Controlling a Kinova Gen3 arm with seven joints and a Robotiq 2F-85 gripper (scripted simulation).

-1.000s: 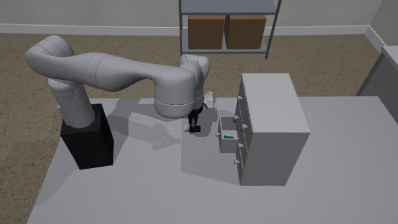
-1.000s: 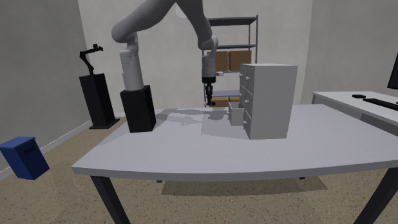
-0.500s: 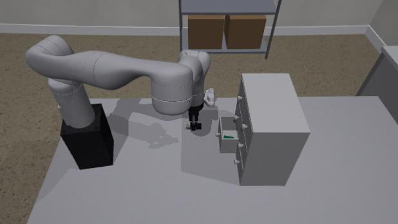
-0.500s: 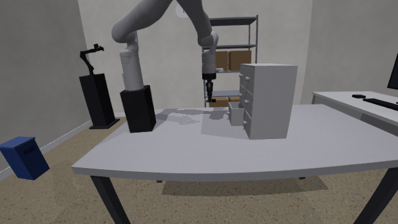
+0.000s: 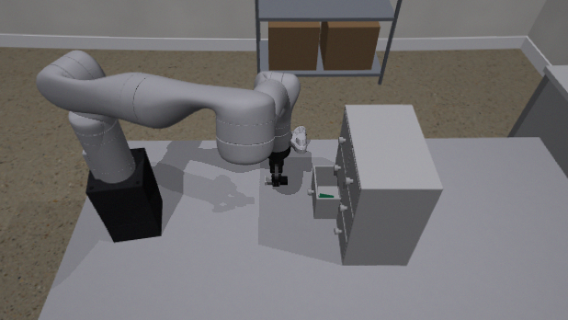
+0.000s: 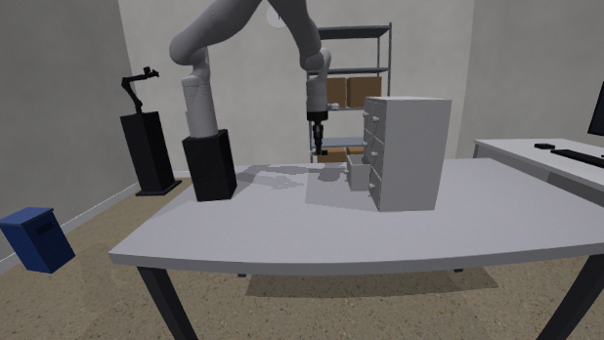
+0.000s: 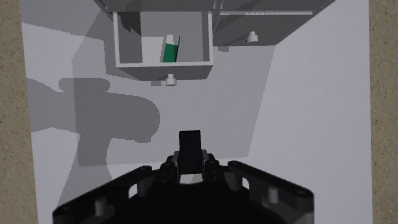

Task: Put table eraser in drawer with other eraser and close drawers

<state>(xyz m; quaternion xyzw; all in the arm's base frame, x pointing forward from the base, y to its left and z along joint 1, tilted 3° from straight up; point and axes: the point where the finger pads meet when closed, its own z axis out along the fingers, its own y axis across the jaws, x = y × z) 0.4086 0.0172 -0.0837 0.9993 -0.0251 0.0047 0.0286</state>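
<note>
Now: the black-and-white eraser 10 mm below my hand and 10 mm behind it. Round my hand: green eraser 180 mm ahead, 140 mm below, 20 mm to the left; then red thing 210 mm ahead, 140 mm below, 130 mm to the right.
</note>
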